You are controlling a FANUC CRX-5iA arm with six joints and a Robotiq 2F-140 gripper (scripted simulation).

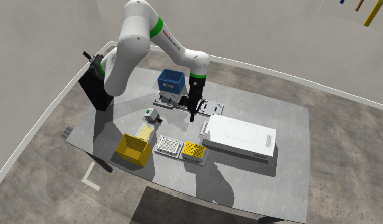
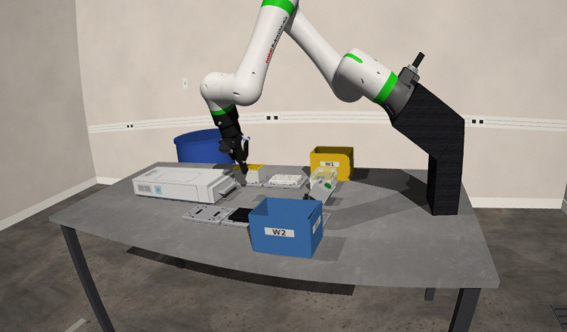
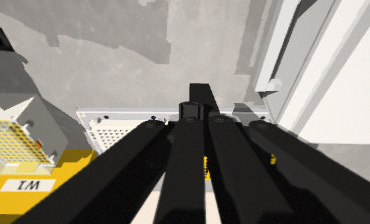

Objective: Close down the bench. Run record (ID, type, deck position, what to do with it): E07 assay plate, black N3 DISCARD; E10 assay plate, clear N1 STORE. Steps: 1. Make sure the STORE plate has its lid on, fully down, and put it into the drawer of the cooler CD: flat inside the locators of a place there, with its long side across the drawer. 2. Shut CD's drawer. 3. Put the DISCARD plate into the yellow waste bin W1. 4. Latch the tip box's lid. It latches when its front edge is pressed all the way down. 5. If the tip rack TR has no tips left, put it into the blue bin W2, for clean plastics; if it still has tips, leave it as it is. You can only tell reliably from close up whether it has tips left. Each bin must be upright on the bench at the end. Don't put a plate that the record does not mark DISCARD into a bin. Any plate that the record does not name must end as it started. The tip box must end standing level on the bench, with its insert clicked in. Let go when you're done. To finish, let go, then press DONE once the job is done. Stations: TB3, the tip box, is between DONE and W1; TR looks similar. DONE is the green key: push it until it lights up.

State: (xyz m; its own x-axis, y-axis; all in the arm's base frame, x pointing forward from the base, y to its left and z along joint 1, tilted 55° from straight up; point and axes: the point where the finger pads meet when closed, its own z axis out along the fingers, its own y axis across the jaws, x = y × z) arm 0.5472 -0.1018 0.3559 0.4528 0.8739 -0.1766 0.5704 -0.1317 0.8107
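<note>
Right now my hand is 210 mm to the right of the black assay plate, 120 mm above it and 60 mm past it. From my hand the other things lie so: yellow tip rack TR: 200 mm to the right, 80 mm below, 20 mm ahead; clear lid: 190 mm ahead, 110 mm below, 40 mm to the right; clear plate: 190 mm ahead, 110 mm below, 40 mm to the right.
</note>
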